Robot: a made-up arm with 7 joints. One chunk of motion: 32 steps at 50 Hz.
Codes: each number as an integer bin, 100 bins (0 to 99) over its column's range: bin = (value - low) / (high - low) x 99, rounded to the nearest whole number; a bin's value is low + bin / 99 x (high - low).
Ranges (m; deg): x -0.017..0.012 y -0.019..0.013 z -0.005..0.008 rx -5.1..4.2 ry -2..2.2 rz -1.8..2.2
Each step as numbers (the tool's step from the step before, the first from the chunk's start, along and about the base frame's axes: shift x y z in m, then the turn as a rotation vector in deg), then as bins.
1 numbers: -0.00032 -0.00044 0.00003 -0.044 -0.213 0.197
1 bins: 57 57 38 54 42 49
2 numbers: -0.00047 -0.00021 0.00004 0.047 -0.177 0.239
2 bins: 56 58 38 55 43 50
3 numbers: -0.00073 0.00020 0.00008 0.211 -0.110 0.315
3 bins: 56 59 39 57 45 52
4 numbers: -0.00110 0.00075 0.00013 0.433 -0.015 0.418
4 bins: 54 61 39 59 47 55
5 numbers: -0.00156 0.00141 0.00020 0.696 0.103 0.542
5 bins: 53 63 40 62 50 58
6 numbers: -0.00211 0.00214 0.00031 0.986 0.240 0.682
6 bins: 51 65 40 65 53 61
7 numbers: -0.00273 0.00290 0.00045 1.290 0.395 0.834
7 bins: 49 68 42 68 56 65
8 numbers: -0.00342 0.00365 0.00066 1.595 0.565 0.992
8 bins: 46 70 43 71 60 69
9 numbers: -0.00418 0.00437 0.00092 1.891 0.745 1.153
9 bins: 44 72 45 74 65 73
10 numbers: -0.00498 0.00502 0.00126 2.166 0.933 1.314
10 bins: 41 74 48 77 69 77
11 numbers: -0.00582 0.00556 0.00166 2.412 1.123 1.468
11 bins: 38 76 51 80 74 81
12 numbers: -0.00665 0.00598 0.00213 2.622 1.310 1.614
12 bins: 35 77 54 82 78 84
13 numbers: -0.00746 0.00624 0.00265 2.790 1.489 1.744
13 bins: 33 78 58 84 82 88
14 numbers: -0.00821 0.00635 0.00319 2.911 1.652 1.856
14 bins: 30 78 62 85 86 90
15 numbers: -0.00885 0.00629 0.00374 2.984 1.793 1.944
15 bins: 28 78 67 86 89 93
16 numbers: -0.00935 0.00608 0.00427 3.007 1.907 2.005
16 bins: 26 78 71 86 92 94
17 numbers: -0.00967 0.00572 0.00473 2.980 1.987 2.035
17 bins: 25 76 74 86 94 95
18 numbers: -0.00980 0.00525 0.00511 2.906 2.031 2.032
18 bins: 25 75 77 85 95 95
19 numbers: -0.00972 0.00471 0.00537 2.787 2.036 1.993
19 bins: 25 73 79 84 95 94
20 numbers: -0.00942 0.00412 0.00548 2.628 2.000 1.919
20 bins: 26 72 80 82 94 92
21 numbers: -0.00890 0.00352 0.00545 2.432 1.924 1.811
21 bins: 28 70 80 80 92 89
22 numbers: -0.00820 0.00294 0.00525 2.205 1.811 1.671
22 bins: 30 68 78 78 90 86
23 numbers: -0.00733 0.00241 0.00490 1.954 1.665 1.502
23 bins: 33 66 75 75 86 82
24 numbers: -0.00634 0.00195 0.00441 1.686 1.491 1.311
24 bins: 36 65 72 72 82 77
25 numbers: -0.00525 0.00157 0.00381 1.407 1.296 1.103
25 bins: 40 64 67 69 78 72
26 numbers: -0.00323 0.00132 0.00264 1.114 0.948 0.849
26 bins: 47 63 58 66 69 66
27 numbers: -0.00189 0.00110 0.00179 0.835 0.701 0.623
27 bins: 52 62 52 63 64 60
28 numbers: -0.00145 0.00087 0.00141 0.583 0.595 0.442
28 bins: 53 61 49 60 61 55
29 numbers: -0.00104 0.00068 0.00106 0.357 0.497 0.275
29 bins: 54 61 46 58 59 51
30 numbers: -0.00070 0.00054 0.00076 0.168 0.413 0.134
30 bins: 56 60 44 56 57 48
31 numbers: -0.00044 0.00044 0.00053 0.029 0.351 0.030
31 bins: 57 60 42 55 55 45
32 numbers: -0.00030 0.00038 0.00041 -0.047 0.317 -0.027
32 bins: 57 60 41 54 55 44
